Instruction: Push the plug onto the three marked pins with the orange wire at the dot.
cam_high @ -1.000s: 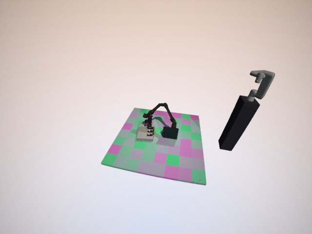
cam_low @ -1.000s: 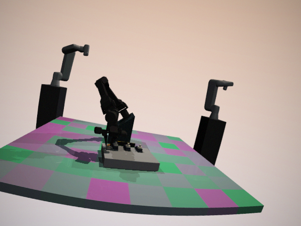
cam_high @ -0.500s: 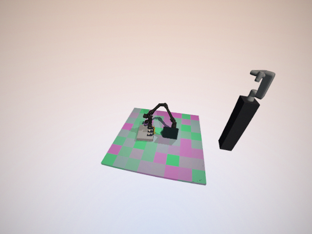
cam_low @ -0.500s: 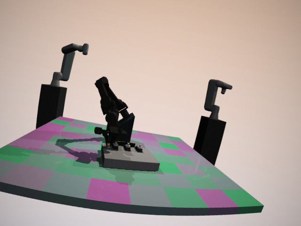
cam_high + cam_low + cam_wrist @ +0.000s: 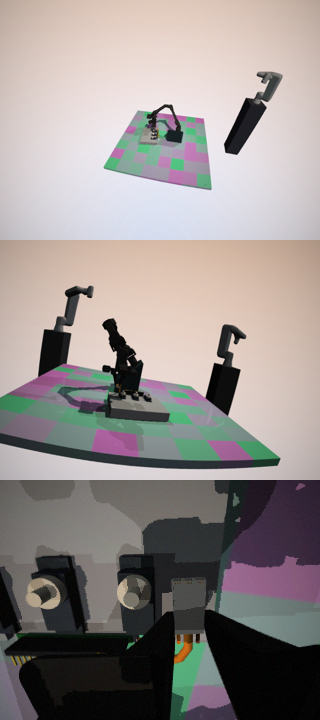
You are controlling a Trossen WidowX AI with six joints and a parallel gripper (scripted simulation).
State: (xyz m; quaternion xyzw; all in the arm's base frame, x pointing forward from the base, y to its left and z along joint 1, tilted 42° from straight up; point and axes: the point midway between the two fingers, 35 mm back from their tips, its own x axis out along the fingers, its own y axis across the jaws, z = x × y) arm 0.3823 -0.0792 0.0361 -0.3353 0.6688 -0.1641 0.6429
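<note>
My gripper tip is now 70 mm past the yellow band, 60 mm to the right of it and 40 mm above it. Round my gripper tip: pin strip 80 mm behind, 100 mm to the left, 50 mm below; then grey holder 70 mm ahead, 130 mm to the left, 80 mm below.
</note>
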